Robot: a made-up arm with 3 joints. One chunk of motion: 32 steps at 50 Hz.
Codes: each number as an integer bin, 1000 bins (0 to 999) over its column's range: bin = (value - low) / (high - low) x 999, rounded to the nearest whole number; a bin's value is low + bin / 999 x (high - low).
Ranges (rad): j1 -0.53..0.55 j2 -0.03..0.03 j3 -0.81..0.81
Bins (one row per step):
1: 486 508 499
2: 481 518 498
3: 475 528 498
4: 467 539 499
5: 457 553 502
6: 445 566 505
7: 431 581 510
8: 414 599 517
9: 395 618 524
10: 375 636 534
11: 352 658 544
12: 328 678 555
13: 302 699 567
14: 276 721 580
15: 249 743 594
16: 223 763 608
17: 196 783 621
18: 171 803 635
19: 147 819 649
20: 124 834 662
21: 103 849 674
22: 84 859 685
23: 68 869 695
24: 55 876 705
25: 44 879 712
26: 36 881 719
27: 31 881 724
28: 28 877 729
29: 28 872 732
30: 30 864 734
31: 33 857 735
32: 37 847 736
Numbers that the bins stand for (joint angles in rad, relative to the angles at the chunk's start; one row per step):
1: -0.0046 0.0005 -0.0008
2: -0.0100 0.0011 -0.0024
3: -0.0165 0.0017 -0.0024
4: -0.0251 0.0024 -0.0008
5: -0.0359 0.0032 0.0041
6: -0.0489 0.0040 0.0089
7: -0.0641 0.0049 0.0170
8: -0.0824 0.0060 0.0284
9: -0.1030 0.0071 0.0397
10: -0.1246 0.0082 0.0559
11: -0.1495 0.0095 0.0722
12: -0.1754 0.0107 0.0900
13: -0.2035 0.0120 0.1095
14: -0.2316 0.0133 0.1305
15: -0.2608 0.0146 0.1532
16: -0.2889 0.0158 0.1759
17: -0.3181 0.0170 0.1970
18: -0.3451 0.0182 0.2197
19: -0.3711 0.0192 0.2424
20: -0.3959 0.0201 0.2635
21: -0.4186 0.0210 0.2830
22: -0.4392 0.0216 0.3008
23: -0.4565 0.0222 0.3170
24: -0.4705 0.0226 0.3332
25: -0.4824 0.0228 0.3446
26: -0.4911 0.0229 0.3559
27: -0.4965 0.0229 0.3641
28: -0.4997 0.0227 0.3722
29: -0.4997 0.0224 0.3770
30: -0.4976 0.0219 0.3803
31: -0.4943 0.0215 0.3819
32: -0.4900 0.0209 0.3835

